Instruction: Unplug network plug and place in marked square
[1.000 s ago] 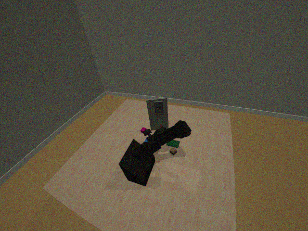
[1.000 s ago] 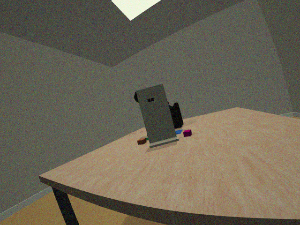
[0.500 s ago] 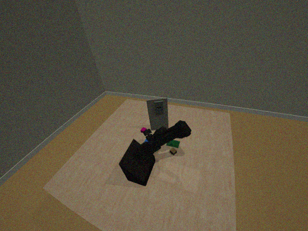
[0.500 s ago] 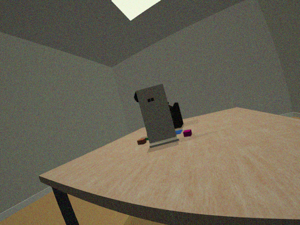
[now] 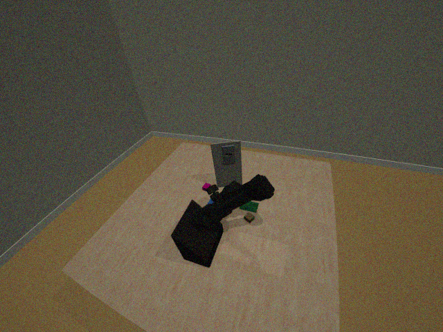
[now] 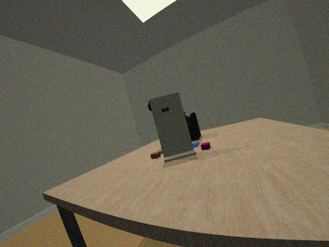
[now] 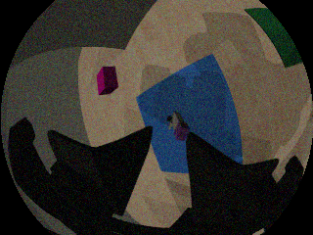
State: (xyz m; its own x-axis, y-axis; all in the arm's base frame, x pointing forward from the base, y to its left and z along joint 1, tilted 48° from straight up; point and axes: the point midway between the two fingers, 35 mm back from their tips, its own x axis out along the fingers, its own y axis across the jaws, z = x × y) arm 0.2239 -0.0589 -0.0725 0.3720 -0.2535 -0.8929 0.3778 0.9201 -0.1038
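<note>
The network plug lies 1 cm ahead of my gripper tip and 1 cm below it. The rest, counted from my gripper tip: blue marked square: 3 cm below; grey upright panel: 20 cm ahead, 2 cm to the right, 13 cm above.
</note>
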